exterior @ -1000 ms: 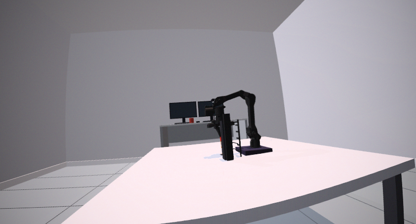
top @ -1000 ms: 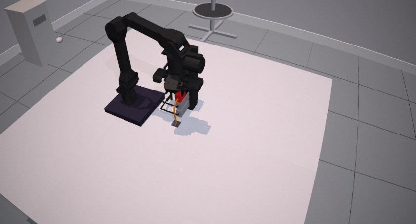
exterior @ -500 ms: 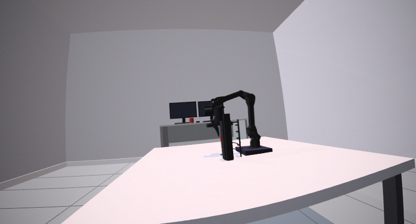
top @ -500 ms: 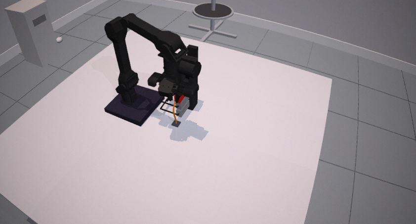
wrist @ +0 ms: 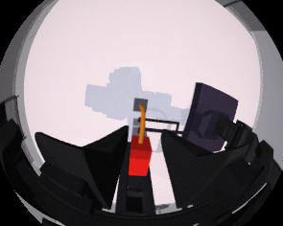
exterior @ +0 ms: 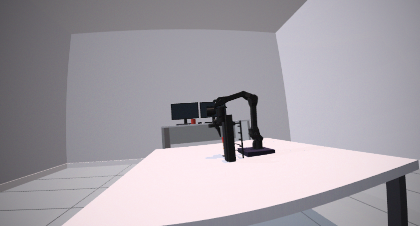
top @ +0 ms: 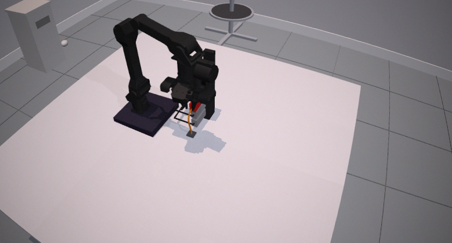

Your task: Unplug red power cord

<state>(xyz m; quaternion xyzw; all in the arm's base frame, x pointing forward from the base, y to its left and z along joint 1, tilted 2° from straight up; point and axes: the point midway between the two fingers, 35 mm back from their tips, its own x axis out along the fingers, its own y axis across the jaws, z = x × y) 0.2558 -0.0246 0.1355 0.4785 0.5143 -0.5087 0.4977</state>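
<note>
Now: the red plug 70 mm to the left of my gripper tip and 10 mm below it. Also, from my gripper tip: grey foot: 10 mm to the left, 130 mm below.
</note>
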